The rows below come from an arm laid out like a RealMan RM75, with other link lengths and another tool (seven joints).
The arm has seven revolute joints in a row. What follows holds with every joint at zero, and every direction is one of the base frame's. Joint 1 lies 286.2 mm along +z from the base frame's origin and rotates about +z. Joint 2 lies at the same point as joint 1 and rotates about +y. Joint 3 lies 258.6 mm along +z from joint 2 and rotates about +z. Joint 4 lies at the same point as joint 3 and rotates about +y. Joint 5 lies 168 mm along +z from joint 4 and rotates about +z. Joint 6 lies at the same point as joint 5 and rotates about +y. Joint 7 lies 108 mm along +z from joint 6 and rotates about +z. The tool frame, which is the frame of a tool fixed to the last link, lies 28 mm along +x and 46 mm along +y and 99 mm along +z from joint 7; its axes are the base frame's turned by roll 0, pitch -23.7 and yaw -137 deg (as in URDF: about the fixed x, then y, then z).
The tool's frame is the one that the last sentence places.
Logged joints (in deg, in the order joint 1, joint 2, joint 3, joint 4, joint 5, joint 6, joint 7), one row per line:
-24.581, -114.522, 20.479, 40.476, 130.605, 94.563, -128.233
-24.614, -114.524, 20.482, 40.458, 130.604, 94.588, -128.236
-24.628, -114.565, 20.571, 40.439, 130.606, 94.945, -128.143
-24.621, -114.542, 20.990, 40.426, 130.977, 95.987, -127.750
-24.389, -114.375, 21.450, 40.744, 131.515, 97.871, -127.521
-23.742, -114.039, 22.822, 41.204, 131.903, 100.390, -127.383
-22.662, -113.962, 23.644, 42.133, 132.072, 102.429, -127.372
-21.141, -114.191, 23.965, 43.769, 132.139, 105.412, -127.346
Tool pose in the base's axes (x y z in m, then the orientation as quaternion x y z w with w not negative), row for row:
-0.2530, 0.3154, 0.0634, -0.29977, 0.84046, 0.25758, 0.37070
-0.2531, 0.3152, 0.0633, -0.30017, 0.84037, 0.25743, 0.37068
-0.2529, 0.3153, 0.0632, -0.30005, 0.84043, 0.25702, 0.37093
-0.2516, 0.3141, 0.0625, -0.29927, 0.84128, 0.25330, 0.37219
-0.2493, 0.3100, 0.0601, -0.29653, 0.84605, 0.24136, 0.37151
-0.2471, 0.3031, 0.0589, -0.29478, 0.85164, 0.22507, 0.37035
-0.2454, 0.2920, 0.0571, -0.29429, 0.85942, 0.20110, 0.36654
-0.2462, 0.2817, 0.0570, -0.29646, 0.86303, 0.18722, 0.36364
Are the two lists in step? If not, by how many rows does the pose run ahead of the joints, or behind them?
The pose runs 1 row behind the joints: the pose in row i belongs to the joints in row i - 1.
